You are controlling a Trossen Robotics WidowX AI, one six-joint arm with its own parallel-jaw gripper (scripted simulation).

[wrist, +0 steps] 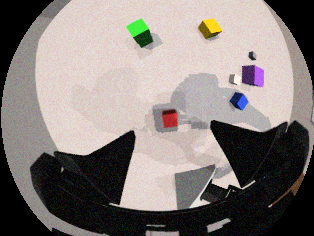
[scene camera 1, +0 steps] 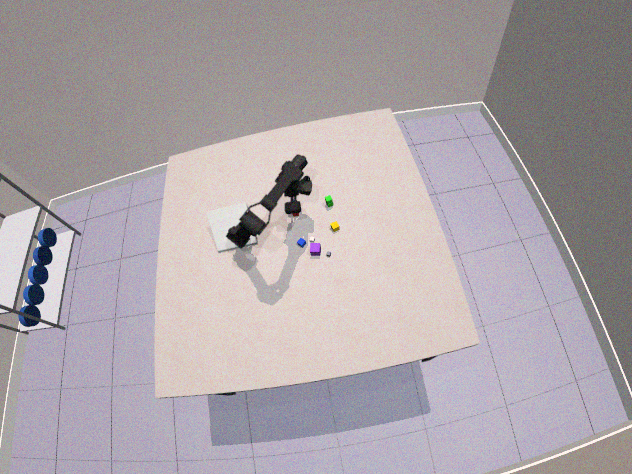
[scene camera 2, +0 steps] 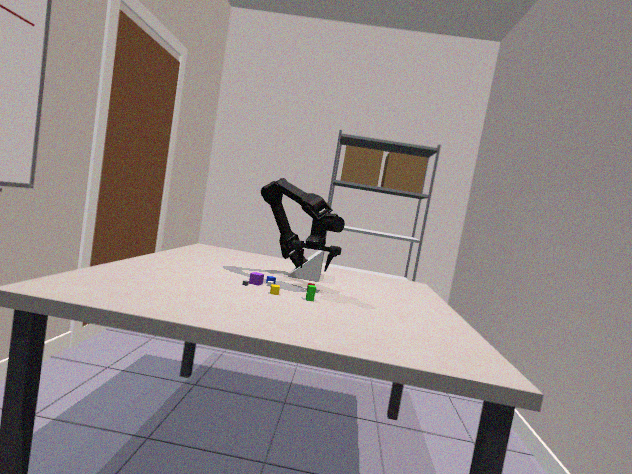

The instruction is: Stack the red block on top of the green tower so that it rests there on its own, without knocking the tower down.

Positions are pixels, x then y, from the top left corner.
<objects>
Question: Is the gripper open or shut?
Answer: Open.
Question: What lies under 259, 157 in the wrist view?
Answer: The gripper.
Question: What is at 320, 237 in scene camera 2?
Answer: The gripper.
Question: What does the gripper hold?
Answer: Nothing.
</objects>
